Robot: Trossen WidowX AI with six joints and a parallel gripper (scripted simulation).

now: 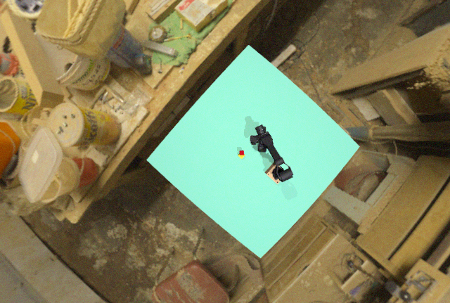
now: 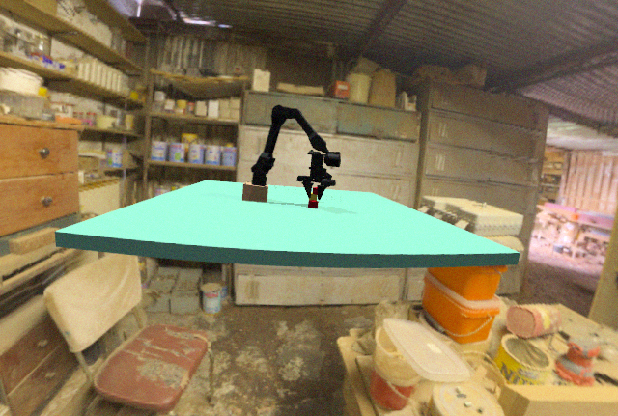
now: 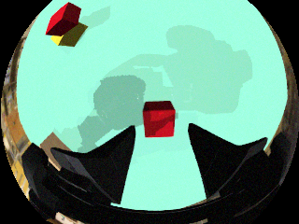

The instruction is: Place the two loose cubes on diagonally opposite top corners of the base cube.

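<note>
The yellow cube is 19 cm to the left of my gripper tip, 4 cm ahead of it and 2 cm below it.
</note>
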